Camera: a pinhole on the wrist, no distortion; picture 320 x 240 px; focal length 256.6 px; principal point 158.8 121.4 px. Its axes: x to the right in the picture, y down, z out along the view. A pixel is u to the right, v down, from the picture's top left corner.
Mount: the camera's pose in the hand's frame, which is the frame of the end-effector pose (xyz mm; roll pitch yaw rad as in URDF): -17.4 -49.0 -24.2 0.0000 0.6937 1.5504
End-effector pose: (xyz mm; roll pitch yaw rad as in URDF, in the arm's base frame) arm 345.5 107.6 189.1 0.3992 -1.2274 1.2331
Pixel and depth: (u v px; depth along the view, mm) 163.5 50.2 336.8
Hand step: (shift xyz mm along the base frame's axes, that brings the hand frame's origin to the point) -140.3 -199.9 169.6
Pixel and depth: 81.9 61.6 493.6
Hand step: -102.0 -399.9 255.0
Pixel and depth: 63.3 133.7 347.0
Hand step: -50.9 -321.0 80.9
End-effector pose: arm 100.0 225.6 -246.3 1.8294 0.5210 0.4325
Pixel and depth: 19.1 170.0 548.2
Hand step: 117.2 -593.0 -9.2
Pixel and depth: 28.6 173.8 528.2
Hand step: 109.9 -562.3 9.4
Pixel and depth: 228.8 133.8 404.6
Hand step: 199.5 -221.3 214.2
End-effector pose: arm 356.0 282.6 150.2 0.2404 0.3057 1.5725
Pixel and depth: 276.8 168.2 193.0
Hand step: -123.1 -16.7 109.7
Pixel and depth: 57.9 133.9 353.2
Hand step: 11.6 72.6 337.0
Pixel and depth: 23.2 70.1 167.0
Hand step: 48.6 62.3 141.3
